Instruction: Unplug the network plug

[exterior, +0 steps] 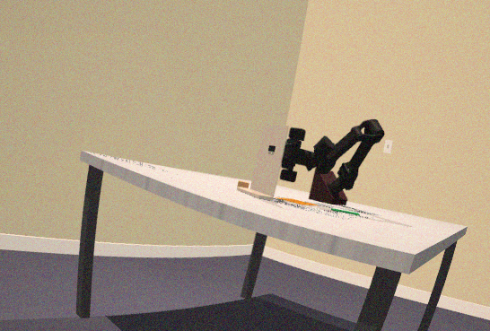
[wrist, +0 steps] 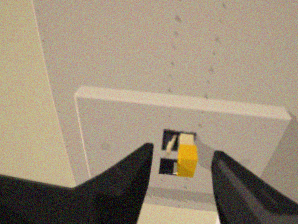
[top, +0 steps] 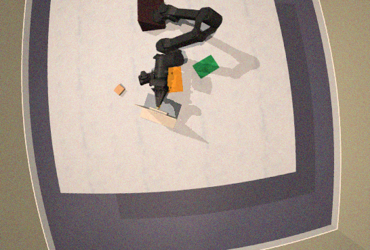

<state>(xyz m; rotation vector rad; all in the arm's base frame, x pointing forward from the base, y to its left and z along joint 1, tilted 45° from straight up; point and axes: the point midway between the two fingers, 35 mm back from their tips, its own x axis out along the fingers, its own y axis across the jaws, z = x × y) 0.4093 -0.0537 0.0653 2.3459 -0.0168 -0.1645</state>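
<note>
Now: the panel 3 cm ahead of my gripper tip, 1 cm to the right of it and 5 cm below it. Round my gripper tip: network plug: 1 cm ahead; then orange marked square: 13 cm behind, 4 cm to the left, 16 cm below.
</note>
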